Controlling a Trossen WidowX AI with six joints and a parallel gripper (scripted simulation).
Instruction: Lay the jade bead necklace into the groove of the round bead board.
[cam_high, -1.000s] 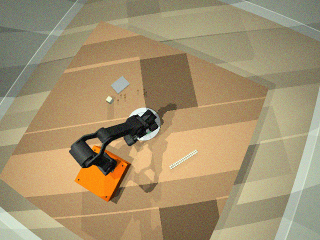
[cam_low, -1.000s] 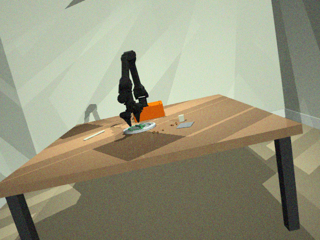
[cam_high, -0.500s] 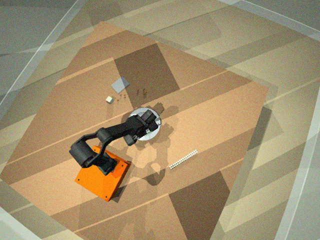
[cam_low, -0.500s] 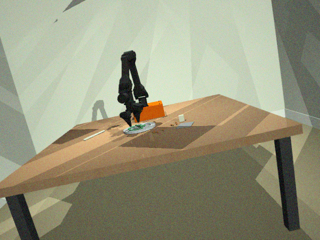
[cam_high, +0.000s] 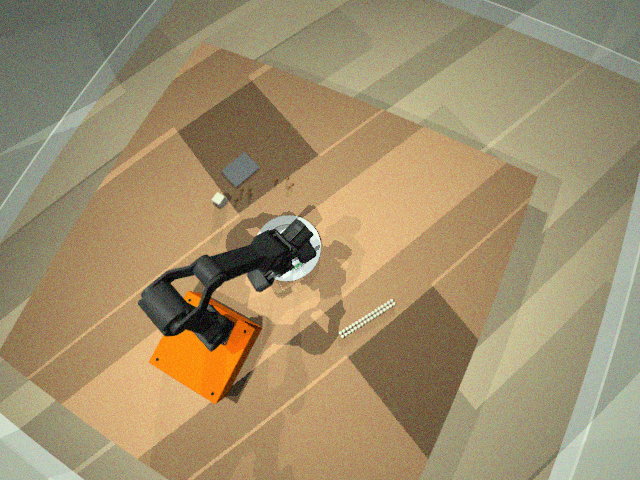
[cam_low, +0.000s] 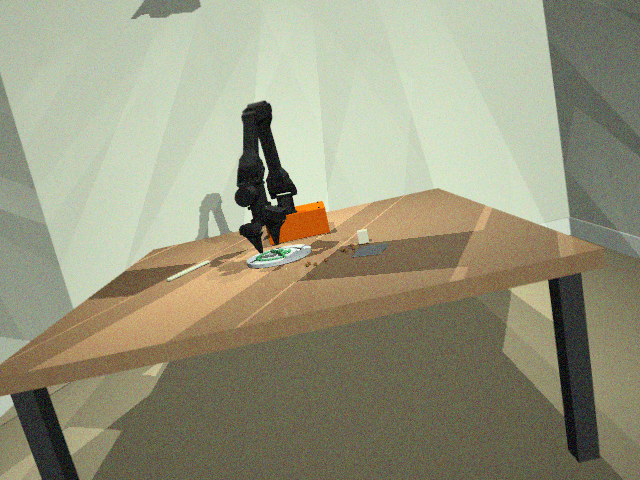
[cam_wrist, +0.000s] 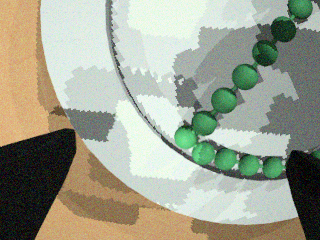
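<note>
Now: the round bead board 60 mm ahead of my gripper tip, 20 mm to the left of it and 10 mm below it. From my gripper tip the other things lie so: grey flat plate 270 mm to the left, 250 mm ahead, 20 mm below; small white cube 280 mm to the left, 130 mm ahead.
</note>
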